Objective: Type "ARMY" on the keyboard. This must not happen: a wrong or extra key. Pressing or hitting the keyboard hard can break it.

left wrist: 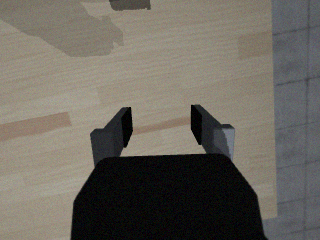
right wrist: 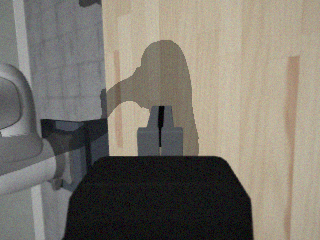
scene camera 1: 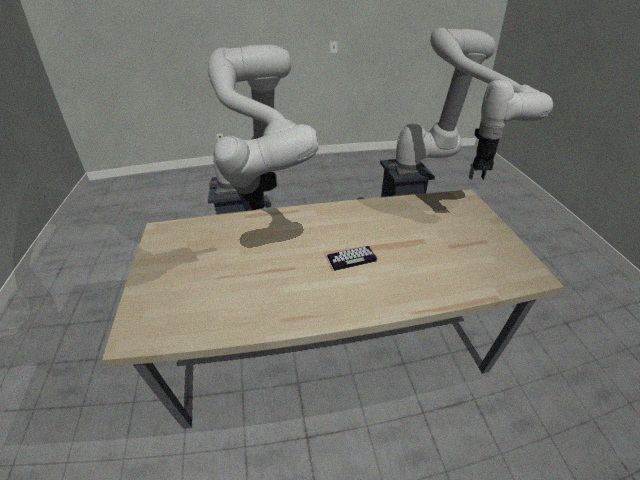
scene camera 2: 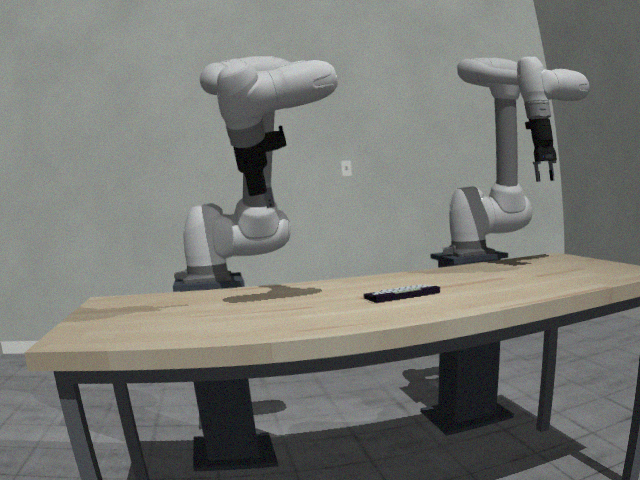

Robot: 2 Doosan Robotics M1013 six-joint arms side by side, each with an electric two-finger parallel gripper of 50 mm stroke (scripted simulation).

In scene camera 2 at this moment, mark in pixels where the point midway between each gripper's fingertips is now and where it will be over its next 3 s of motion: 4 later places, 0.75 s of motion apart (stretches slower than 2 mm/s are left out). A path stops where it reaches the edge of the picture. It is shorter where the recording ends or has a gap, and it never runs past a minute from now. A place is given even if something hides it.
The left gripper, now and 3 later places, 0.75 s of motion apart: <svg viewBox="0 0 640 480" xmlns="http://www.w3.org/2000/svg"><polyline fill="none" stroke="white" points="545,181 572,184 554,187 522,190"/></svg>
The right gripper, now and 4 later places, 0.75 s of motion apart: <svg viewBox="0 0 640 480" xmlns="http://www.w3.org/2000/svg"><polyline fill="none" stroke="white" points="270,206 338,229 394,255 400,264 400,282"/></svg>
